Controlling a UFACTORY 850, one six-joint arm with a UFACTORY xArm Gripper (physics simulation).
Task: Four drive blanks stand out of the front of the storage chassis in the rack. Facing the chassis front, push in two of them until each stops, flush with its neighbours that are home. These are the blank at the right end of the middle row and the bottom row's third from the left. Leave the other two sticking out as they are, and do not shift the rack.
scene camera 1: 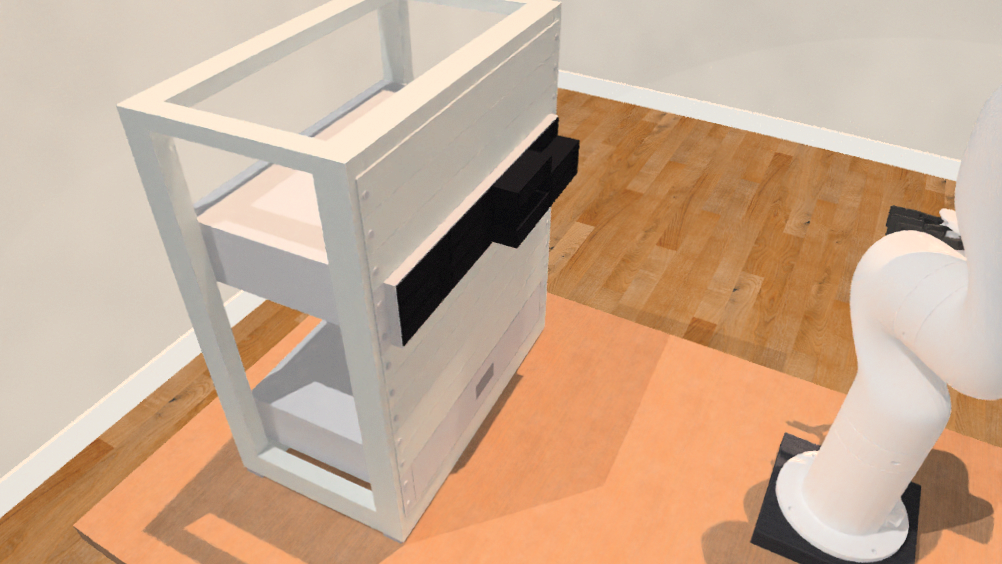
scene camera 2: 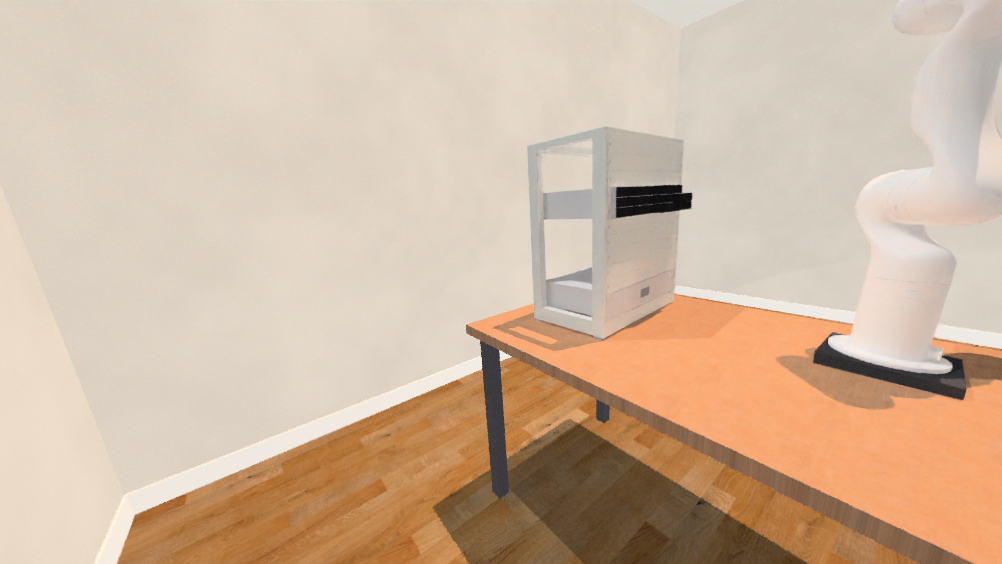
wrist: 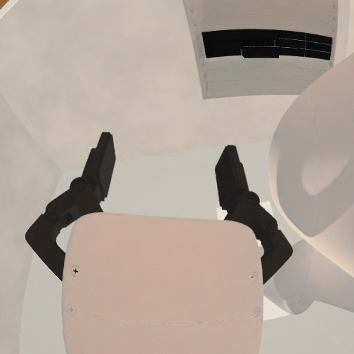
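The storage chassis (scene camera 1: 445, 266) (scene camera 2: 641, 201) (wrist: 222, 45) is a black band across the upper half of the white rack's front. In scene camera 1, a black block of blanks (scene camera 1: 517, 192) stands out right of its middle, and another protruding blank (scene camera 1: 566, 157) shows at the right end. In scene camera 2, a protruding part (scene camera 2: 686, 201) shows past the rack's right edge. Dark shading hides which rows and how many blanks these are. My gripper (wrist: 167, 149) is open and empty, well away from the chassis. Its two black fingers stand wide apart in the wrist view.
The white rack (scene camera 1: 341, 238) (scene camera 2: 599, 245) (wrist: 204, 82) stands upright on the orange table (scene camera 1: 631, 518) (scene camera 2: 736, 392). Below the chassis is a pale panel with a small grey patch (scene camera 1: 484, 380) (scene camera 2: 644, 292). The white arm's base (scene camera 1: 841, 511) (scene camera 2: 890, 360) is on the table facing the rack. Walls stand behind.
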